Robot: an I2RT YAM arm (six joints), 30 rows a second.
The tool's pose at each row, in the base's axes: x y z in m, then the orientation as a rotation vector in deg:
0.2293 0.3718 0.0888 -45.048 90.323 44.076
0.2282 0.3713 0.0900 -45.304 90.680 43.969
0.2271 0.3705 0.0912 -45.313 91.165 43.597
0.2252 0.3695 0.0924 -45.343 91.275 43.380
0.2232 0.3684 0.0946 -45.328 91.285 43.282
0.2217 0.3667 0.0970 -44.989 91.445 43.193
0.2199 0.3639 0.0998 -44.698 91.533 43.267
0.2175 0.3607 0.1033 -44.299 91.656 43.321
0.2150 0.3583 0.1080 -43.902 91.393 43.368
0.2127 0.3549 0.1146 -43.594 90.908 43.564
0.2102 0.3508 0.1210 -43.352 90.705 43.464
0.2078 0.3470 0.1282 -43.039 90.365 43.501
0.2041 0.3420 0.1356 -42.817 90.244 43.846
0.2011 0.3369 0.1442 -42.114 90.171 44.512
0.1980 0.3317 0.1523 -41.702 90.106 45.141
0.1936 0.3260 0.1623 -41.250 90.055 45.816
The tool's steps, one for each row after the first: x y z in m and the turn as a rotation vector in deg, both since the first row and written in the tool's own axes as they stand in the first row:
-0.0010 0.0007 -0.0012 -0.038 0.425 -0.024
-0.0020 0.0012 -0.0026 0.252 0.878 -0.020
-0.0029 0.0023 -0.0046 0.389 1.009 -0.108
-0.0048 0.0035 -0.0069 0.463 1.023 -0.151
-0.0068 0.0039 -0.0094 0.732 1.014 0.037
-0.0092 0.0040 -0.0131 0.860 0.948 0.261
-0.0121 0.0044 -0.0175 1.066 0.865 0.543
-0.0163 0.0054 -0.0215 1.236 0.462 0.646
-0.0223 0.0057 -0.0264 1.233 -0.104 0.689
-0.0280 0.0059 -0.0320 1.416 -0.369 0.659
-0.0346 0.0061 -0.0374 1.536 -0.798 0.681
-0.0411 0.0068 -0.0445 1.423 -1.039 0.934
-0.0489 0.0069 -0.0515 1.377 -1.490 1.631
-0.0561 0.0071 -0.0585 1.189 -1.799 2.167
-0.0651 0.0081 -0.0669 0.994 -2.116 2.756

